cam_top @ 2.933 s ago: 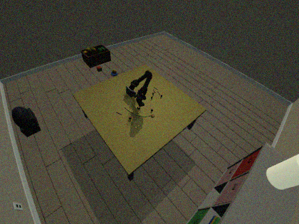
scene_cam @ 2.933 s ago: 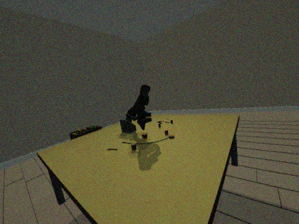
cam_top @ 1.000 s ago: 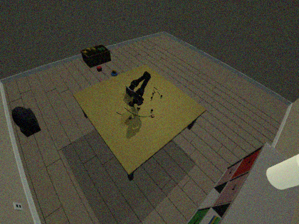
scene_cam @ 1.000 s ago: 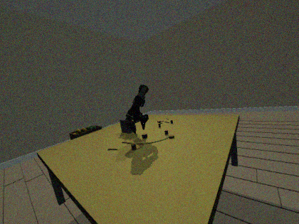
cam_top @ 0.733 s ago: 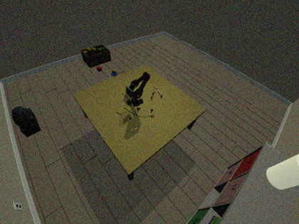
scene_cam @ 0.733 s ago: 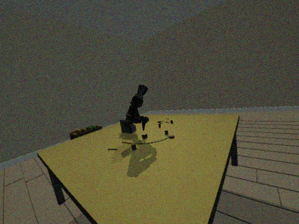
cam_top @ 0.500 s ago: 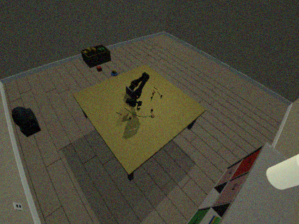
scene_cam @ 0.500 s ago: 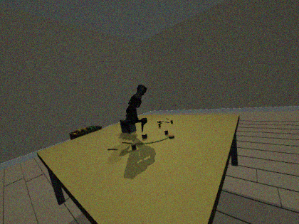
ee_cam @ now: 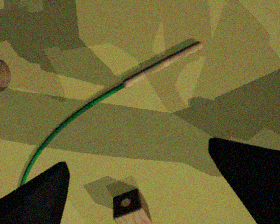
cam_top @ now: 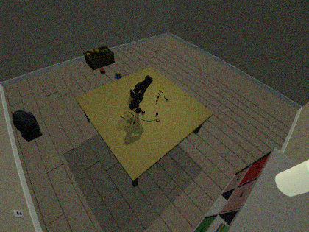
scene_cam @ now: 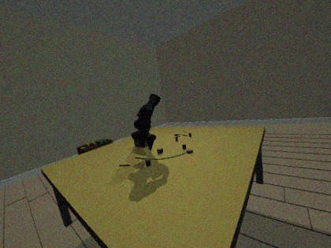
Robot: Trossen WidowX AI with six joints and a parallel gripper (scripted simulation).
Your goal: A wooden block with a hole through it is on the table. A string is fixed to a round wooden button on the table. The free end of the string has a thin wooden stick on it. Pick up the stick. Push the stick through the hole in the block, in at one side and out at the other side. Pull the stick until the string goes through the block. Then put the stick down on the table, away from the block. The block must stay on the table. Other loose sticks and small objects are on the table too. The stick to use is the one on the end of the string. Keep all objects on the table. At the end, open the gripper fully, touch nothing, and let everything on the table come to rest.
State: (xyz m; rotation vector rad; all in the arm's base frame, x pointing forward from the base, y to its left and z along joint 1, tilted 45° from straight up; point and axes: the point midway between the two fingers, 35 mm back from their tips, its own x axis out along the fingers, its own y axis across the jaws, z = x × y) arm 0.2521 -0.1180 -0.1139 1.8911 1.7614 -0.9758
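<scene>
The thin wooden stick lies 50 mm below my gripper tip, 40 mm to the right of it and 30 mm behind it. The rest, counted from my gripper tip: wooden block (80 mm to the left, 40 mm below, 30 mm ahead); round wooden button (230 mm ahead, 150 mm to the left, 50 mm below); wooden cylinder (200 mm to the left, 160 mm ahead, 40 mm below).
</scene>
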